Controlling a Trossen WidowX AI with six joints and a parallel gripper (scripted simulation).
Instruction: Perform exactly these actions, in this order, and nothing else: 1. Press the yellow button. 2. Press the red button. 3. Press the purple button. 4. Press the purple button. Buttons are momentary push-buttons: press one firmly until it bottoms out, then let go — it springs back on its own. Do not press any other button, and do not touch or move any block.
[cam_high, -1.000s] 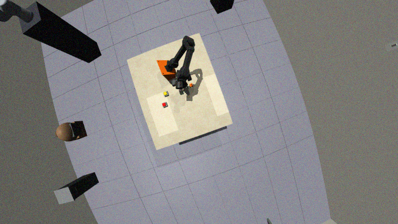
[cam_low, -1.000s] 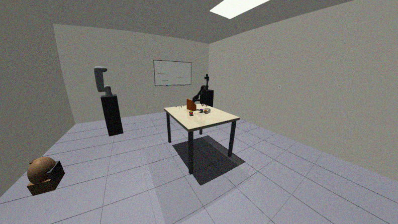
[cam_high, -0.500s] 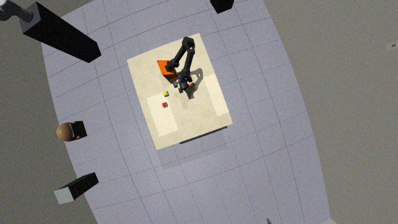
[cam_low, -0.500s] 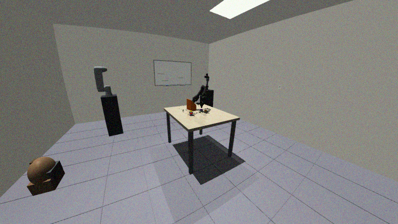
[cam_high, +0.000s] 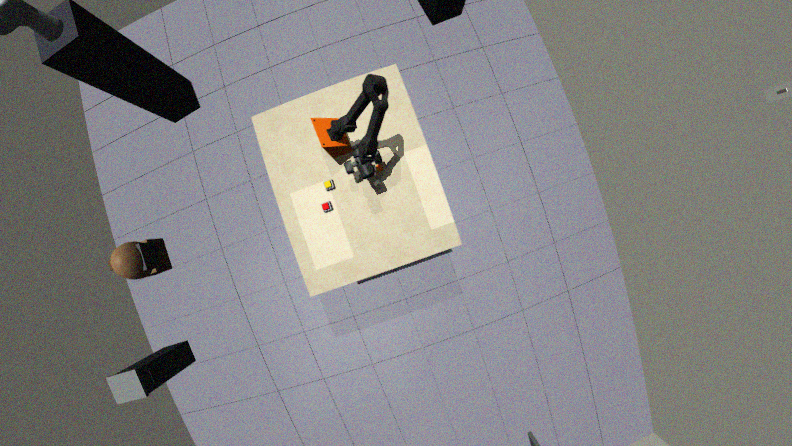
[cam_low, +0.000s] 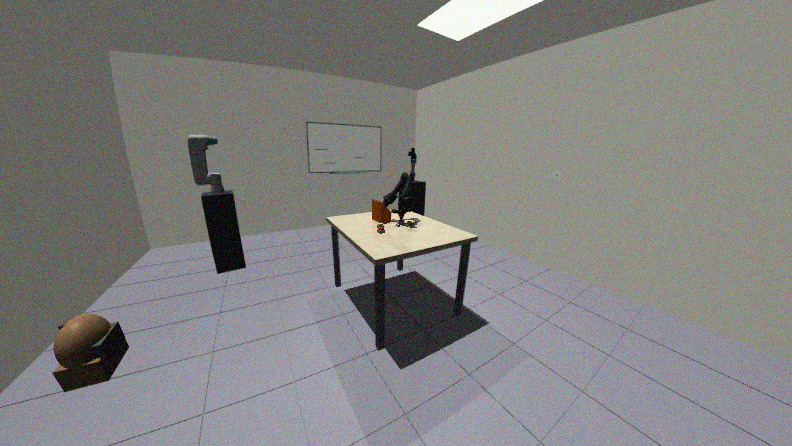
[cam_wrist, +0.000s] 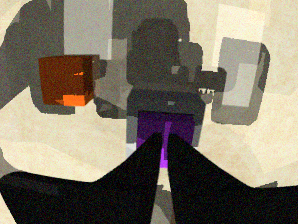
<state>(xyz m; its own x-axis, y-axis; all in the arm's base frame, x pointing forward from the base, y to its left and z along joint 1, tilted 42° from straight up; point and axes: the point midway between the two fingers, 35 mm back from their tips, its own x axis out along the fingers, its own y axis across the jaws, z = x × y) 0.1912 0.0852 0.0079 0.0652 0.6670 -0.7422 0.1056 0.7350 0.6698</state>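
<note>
My gripper tip is now 1 cm above the purple button. Round my gripper tip: red button 29 cm to the right, 10 cm ahead, 1 cm below; small orange block 7 cm to the left, 3 cm below, 3 cm ahead; yellow button 22 cm to the right, 1 cm below, 1 cm behind.
</note>
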